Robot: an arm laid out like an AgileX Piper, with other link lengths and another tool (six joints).
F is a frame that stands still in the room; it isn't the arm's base.
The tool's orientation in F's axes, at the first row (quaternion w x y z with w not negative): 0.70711, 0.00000, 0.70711, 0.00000
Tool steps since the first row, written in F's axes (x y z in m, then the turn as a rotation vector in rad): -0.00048, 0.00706, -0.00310, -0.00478, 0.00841, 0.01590; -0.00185, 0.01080, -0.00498, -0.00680, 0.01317, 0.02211; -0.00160, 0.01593, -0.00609, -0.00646, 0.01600, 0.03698; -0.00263, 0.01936, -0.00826, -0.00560, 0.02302, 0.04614; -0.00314, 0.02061, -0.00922, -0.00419, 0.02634, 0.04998; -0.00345, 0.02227, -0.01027, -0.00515, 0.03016, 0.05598; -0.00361, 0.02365, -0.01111, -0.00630, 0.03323, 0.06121; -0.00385, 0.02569, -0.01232, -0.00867, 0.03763, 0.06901; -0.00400, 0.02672, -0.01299, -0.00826, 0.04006, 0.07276; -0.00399, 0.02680, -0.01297, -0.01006, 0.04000, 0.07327
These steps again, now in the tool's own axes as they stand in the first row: 0.00310, 0.00706, -0.00048, -0.01590, 0.00841, -0.00478; 0.00498, 0.01080, -0.00185, -0.02211, 0.01317, -0.00680; 0.00609, 0.01593, -0.00160, -0.03698, 0.01600, -0.00646; 0.00826, 0.01936, -0.00263, -0.04614, 0.02302, -0.00560; 0.00922, 0.02061, -0.00314, -0.04998, 0.02634, -0.00419; 0.01027, 0.02227, -0.00345, -0.05598, 0.03016, -0.00515; 0.01111, 0.02365, -0.00361, -0.06121, 0.03323, -0.00630; 0.01232, 0.02569, -0.00385, -0.06901, 0.03763, -0.00867; 0.01299, 0.02672, -0.00400, -0.07276, 0.04006, -0.00826; 0.01297, 0.02680, -0.00399, -0.07327, 0.04000, -0.01006
